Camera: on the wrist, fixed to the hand. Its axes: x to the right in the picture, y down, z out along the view.
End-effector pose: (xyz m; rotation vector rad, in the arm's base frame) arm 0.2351 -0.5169 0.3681 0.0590 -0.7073 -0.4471
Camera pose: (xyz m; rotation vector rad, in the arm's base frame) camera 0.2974 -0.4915 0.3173 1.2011 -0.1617 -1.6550
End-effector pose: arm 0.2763 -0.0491 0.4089 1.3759 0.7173 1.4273
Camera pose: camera 0.1943 -0.0452 0.4280 0.3782 1.9368 0.2391
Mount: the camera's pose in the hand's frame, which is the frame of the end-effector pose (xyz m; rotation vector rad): -0.0001 0.0362 -0.0761 0.4980 0.4646 -1.5551
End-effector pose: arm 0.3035 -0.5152 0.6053 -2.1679 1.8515 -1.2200
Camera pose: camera 0.2302 -0.4919 0.6397 2.1701 0.4645 1.5134
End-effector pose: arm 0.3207 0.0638 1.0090 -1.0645 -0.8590 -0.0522
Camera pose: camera 0.3811 0.0230 0.9667 0.2764 -1.0001 -1.2596
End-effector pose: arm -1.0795 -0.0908 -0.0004 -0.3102 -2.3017 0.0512
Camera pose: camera -1.0165 -0.0604 0.0466 1.5236 -1.4540 -0.2070
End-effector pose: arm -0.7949 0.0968 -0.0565 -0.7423 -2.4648 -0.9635
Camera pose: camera -0.7608 0.0654 0.0139 1.5768 -2.3190 -0.6450
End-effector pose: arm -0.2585 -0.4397 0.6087 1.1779 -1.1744 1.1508
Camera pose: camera -0.2911 -0.3620 0.6082 1.5350 0.5158 0.3678
